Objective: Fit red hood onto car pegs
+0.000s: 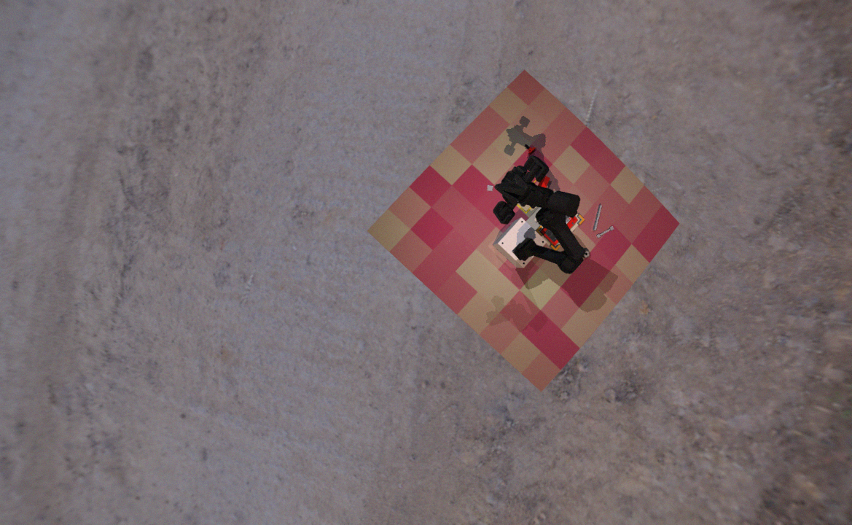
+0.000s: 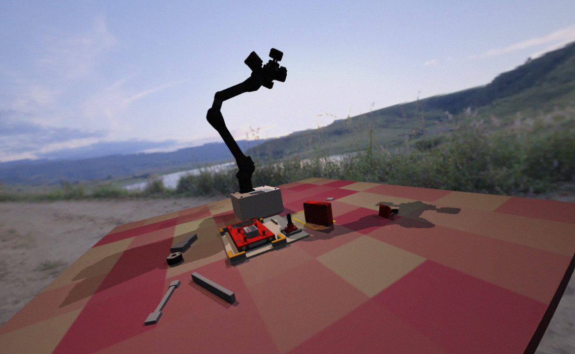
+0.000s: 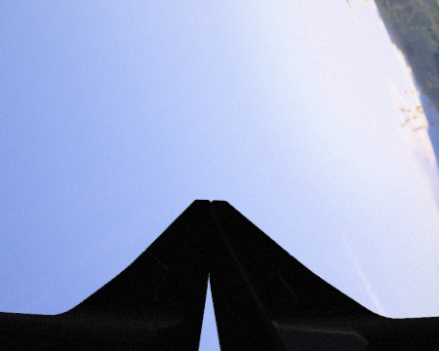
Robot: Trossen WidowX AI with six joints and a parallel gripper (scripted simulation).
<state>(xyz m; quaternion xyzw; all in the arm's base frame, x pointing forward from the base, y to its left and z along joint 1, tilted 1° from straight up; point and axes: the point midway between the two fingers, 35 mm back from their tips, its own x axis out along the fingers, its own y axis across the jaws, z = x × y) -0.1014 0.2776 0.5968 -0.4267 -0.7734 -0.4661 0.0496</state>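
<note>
The red hood is 49 cm ahead of my gripper tip, 15 cm to the right of it and 67 cm below it. Round my gripper tip: grey bar 63 cm ahead, 50 cm to the right, 70 cm below.
</note>
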